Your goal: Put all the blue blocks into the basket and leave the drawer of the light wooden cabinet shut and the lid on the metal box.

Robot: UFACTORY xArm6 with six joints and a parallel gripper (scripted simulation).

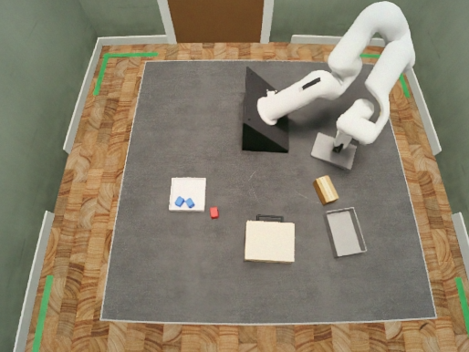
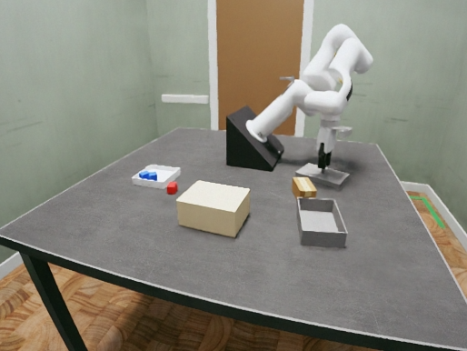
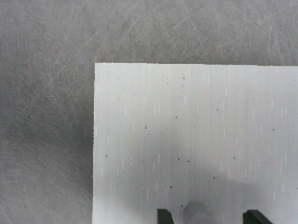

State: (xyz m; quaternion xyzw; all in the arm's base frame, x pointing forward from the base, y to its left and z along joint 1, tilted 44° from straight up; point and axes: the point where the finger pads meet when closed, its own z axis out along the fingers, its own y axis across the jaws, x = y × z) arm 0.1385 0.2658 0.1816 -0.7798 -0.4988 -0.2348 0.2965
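Right now the flat lid is 50 mm below my hand. Also, from my hand: grey metal box: 380 mm ahead, 40 mm below, 20 mm to the right; then light wooden cabinet: 410 mm ahead, 330 mm to the right, 20 mm below; then brown cardboard box: 200 mm ahead, 70 mm to the right, 30 mm below.
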